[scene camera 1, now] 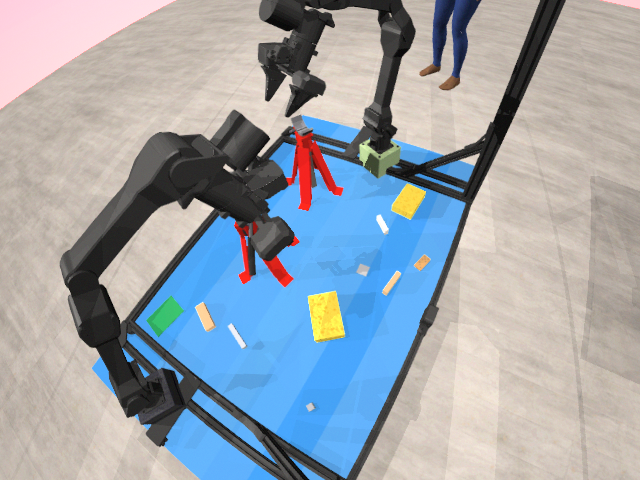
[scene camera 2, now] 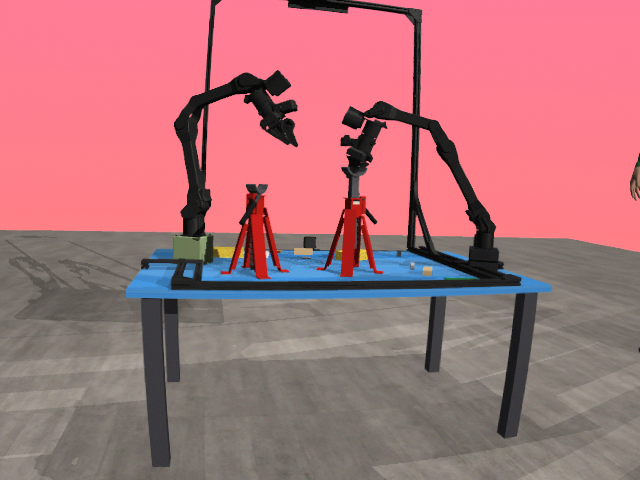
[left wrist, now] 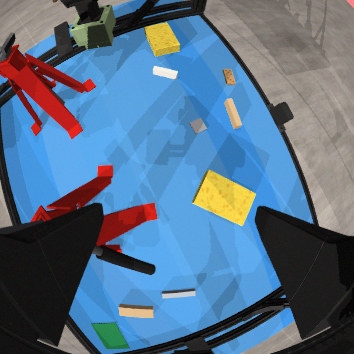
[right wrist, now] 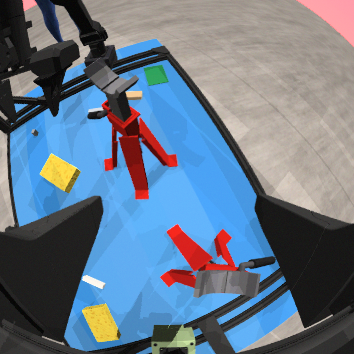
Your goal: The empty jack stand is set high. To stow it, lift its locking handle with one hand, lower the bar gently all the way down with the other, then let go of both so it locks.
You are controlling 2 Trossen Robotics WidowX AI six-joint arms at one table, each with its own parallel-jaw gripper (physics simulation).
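Observation:
The high red jack stand [scene camera 1: 279,272] [scene camera 2: 347,248] [left wrist: 125,223] [right wrist: 133,160] stands upright, its grey bar [scene camera 2: 353,187] [right wrist: 119,106] raised well above the collar. Its black locking handle [scene camera 2: 371,215] [left wrist: 127,262] [right wrist: 94,114] slopes down at one side. My left gripper [left wrist: 181,213] [right wrist: 33,117] is open and empty, above handle level; in scene camera 2 it overlaps the saddle, which its finger hides in the left wrist view. Handle and saddle lie outside its grip. My right gripper [scene camera 1: 278,107] [right wrist: 180,203] is open and empty, high above the table, nearer the other stand.
A second red jack stand [scene camera 1: 305,180] [scene camera 2: 256,248] [left wrist: 45,97] [right wrist: 190,248] stands with its bar low. Two yellow sponges [scene camera 1: 326,316] [scene camera 1: 408,201], a green sheet [scene camera 1: 165,315] and several small blocks lie on the blue table. A black frame [scene camera 2: 417,129] surrounds the workspace.

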